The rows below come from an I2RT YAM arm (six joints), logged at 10 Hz.
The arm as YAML. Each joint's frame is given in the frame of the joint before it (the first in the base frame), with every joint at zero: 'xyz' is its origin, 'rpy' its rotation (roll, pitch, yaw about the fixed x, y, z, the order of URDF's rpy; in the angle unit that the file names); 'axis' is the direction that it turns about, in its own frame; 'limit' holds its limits. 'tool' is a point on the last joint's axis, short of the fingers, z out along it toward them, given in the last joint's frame.
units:
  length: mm
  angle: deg
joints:
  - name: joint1
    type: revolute
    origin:
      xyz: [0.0, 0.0, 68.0]
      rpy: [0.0, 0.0, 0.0]
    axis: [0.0, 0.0, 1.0]
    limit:
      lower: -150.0
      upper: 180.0
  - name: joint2
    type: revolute
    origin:
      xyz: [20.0, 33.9, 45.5]
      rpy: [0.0, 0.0, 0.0]
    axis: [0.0, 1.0, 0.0]
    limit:
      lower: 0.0
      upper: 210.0
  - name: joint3
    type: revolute
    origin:
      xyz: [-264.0, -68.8, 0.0]
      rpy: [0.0, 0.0, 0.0]
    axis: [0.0, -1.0, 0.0]
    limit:
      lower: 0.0
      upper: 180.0
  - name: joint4
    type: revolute
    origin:
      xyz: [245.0, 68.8, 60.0]
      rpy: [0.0, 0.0, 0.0]
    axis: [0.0, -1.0, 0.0]
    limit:
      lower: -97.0
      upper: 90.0
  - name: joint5
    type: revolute
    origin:
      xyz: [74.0, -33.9, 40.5]
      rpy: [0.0, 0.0, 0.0]
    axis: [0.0, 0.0, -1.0]
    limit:
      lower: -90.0
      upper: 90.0
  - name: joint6
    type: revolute
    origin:
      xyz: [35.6, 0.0, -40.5]
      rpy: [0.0, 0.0, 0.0]
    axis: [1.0, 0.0, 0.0]
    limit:
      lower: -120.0
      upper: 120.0
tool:
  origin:
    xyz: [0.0, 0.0, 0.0]
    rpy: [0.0, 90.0, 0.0]
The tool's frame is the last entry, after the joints.
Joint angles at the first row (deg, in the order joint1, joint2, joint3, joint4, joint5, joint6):
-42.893, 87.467, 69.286, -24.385, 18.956, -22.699
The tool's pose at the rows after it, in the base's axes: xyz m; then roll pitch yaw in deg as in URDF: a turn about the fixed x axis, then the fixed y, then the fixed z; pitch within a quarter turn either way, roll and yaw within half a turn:
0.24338 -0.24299 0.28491 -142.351 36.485 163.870
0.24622 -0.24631 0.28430 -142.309 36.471 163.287
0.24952 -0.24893 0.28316 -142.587 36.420 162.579
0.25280 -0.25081 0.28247 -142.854 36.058 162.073
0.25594 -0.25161 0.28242 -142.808 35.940 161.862
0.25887 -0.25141 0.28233 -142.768 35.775 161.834
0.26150 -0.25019 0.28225 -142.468 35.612 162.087
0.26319 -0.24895 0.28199 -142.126 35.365 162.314
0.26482 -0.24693 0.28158 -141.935 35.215 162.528
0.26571 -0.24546 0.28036 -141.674 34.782 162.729
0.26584 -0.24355 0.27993 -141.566 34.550 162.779
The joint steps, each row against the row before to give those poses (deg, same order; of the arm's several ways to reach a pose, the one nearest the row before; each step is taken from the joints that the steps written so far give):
-0.090, 0.987, 0.886, 0.217, 0.452, 0.052
-0.038, 1.004, 0.871, 0.008, 0.445, 0.380
0.087, 1.028, 0.865, -0.184, 0.341, 0.595
0.171, 0.958, 0.981, -0.585, 0.351, 0.411
0.287, 0.674, 0.733, -0.266, 0.437, 0.323
0.372, 0.495, 0.552, -0.280, 0.373, 0.239
0.467, 0.264, 0.264, -0.076, 0.480, 0.067
0.369, 0.129, 0.092, -0.070, 0.491, -0.019
0.446, 0.008, -0.065, -0.041, 0.387, 0.100
0.308, 0.035, -0.174, -0.069, 0.441, -0.090
0.274, -0.185, -0.241, -0.155, 0.324, 0.084

